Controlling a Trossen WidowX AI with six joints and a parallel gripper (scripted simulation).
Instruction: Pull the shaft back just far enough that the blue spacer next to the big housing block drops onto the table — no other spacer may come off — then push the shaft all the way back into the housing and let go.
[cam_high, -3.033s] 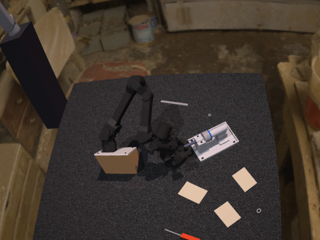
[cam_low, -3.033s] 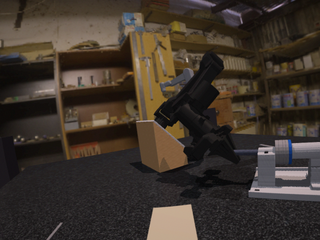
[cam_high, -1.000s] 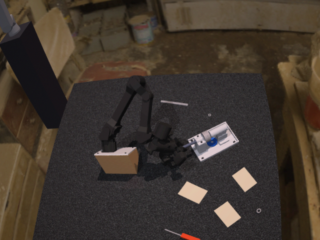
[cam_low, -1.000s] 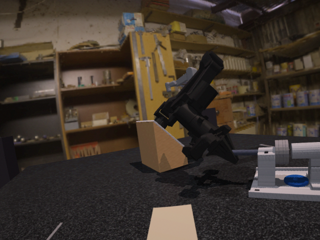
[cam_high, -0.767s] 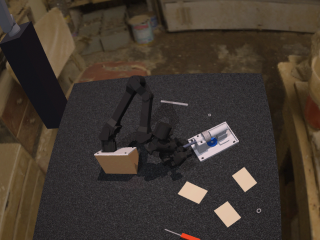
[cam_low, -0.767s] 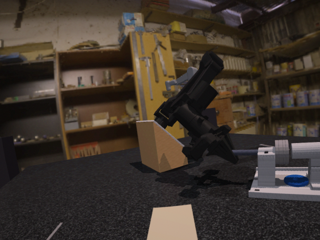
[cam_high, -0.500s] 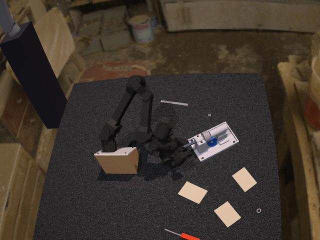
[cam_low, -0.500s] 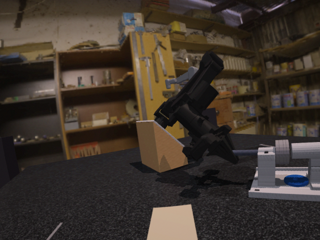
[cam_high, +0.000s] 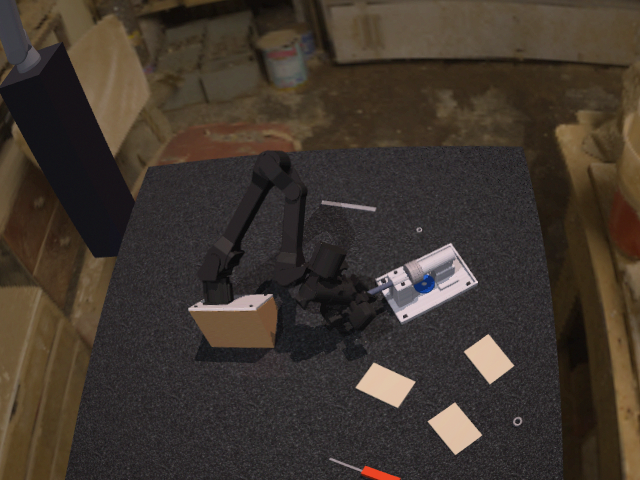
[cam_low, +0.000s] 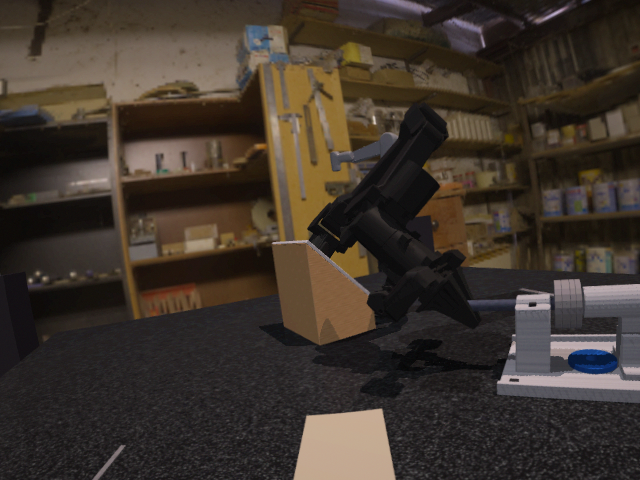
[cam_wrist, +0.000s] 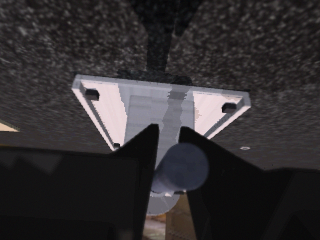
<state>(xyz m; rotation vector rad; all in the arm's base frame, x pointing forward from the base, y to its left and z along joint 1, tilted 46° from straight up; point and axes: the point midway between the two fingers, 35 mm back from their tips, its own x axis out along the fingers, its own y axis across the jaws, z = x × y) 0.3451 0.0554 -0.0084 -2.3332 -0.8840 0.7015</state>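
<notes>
The blue-grey shaft is 40 mm ahead of my gripper tip, 20 mm to the left of it and 20 mm above it. Also, from my gripper tip: blue spacer 130 mm ahead, 60 mm to the left, 50 mm below.
</notes>
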